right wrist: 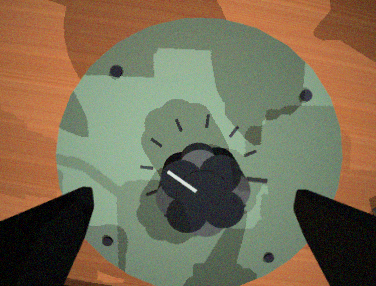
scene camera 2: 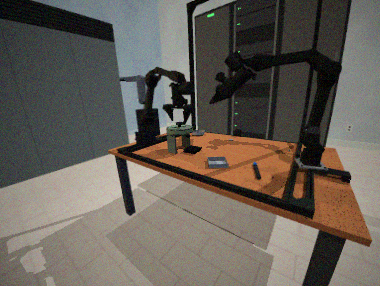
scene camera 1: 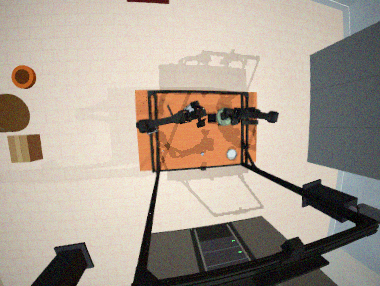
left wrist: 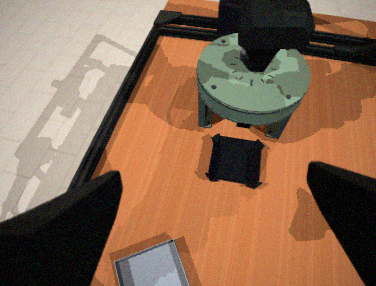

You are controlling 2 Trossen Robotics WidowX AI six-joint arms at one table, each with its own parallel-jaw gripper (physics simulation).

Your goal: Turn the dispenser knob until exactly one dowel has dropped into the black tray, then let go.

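Where they show: left gripper, fingertip midpoint: [scene camera 2: 211, 103] [left wrist: 213, 175]; right gripper, fingertip midpoint: [right wrist: 195, 198] [scene camera 2: 178, 121] [scene camera 1: 227, 116]; left arm's base, link origin: [scene camera 2: 310, 162]; right arm's base, link origin: [scene camera 2: 145, 132].
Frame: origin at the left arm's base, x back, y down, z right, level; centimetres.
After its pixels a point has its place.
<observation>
The green round dispenser [scene camera 1: 225, 121] @[x -64.6, y -11.4, z 14.8 cm] [scene camera 2: 171, 131] @[x -67.6, y -10.2, z 2.9 cm] [left wrist: 250, 95] @[x -60.8, y -11.3, z 9.5 cm] [right wrist: 120, 120] @[x -70.0, y -11.3, z 14.2 cm] stands on its legs. In the right wrist view its dark lobed knob [right wrist: 212, 192] @[x -65.7, y -14.2, z 10.9 cm] has a white line pointing up and left. The black tray [scene camera 1: 212, 118] @[x -58.7, y 2.9, z 9.3 cm] [scene camera 2: 192, 149] @[x -58.7, y 3.0, z 12.0 cm] [left wrist: 235, 160] @[x -58.3, y 3.0, z 9.0 cm] lies beside the dispenser; its inside is dark and I can make out no dowel in it. My right gripper [scene camera 2: 179, 119] @[x -66.5, y -14.6, z 10.9 cm] [right wrist: 195, 198] @[x -66.5, y -14.6, z 10.9 cm] is open above the dispenser, its fingers spread on both sides of the knob and apart from it. It hides the knob in the left wrist view. My left gripper [left wrist: 213, 175] @[x -44.0, y -25.5, z 2.4 cm] is open and empty, high above the table.
A grey open box [scene camera 2: 218, 162] @[x -39.4, y 3.1, z -3.0 cm] [left wrist: 152, 267] @[x -41.6, y 3.1, z -5.2 cm] and a dark blue-tipped stick [scene camera 2: 257, 171] @[x -21.6, y 1.7, z -10.9 cm] lie on the table. A round dish [scene camera 1: 231, 154] @[x -67.6, y 2.2, z 50.4 cm] [scene camera 2: 199, 133] @[x -64.8, y 0.8, z 45.4 cm] lies near the table's edge. A black frame [scene camera 2: 220, 189] @[x -34.0, y 3.8, z -26.2 cm] [left wrist: 117, 112] @[x -69.3, y 1.5, z -13.0 cm] runs around the tabletop.
</observation>
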